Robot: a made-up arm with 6 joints.
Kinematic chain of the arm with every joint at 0, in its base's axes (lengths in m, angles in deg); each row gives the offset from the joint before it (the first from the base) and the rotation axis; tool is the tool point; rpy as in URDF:
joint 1: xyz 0 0 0.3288 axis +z
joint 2: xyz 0 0 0 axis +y
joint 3: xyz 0.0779 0 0.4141 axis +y
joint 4: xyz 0.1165 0 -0.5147 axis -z
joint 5: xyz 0 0 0 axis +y
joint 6: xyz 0.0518 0 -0.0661 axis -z
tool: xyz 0 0 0 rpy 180 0 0
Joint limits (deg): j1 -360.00..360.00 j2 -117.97..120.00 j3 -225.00..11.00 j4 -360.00..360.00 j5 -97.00..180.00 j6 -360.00..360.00
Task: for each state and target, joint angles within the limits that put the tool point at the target. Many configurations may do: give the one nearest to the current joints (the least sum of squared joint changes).
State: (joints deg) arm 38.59 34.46 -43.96 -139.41 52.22 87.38
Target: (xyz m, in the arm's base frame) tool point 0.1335 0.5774 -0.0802
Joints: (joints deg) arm 78.09 56.11 -63.41 -140.92 50.55 87.38
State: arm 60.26 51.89 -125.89 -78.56 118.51 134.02
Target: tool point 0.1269 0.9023 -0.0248
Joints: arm 86.39 87.91 -136.27 -84.30 94.80 134.02
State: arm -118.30 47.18 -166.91 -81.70 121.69 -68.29
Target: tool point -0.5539 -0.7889 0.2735
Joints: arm -120.26 78.62 -151.25 -80.60 115.70 -68.29
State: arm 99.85 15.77 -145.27 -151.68 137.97 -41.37
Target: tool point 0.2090 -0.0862 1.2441
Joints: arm 144.03 -15.23 -165.56 -139.88 139.71 -41.37
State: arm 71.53 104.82 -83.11 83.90 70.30 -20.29
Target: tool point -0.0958 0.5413 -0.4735
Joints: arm 96.12 113.26 -121.51 88.27 64.64 -20.29
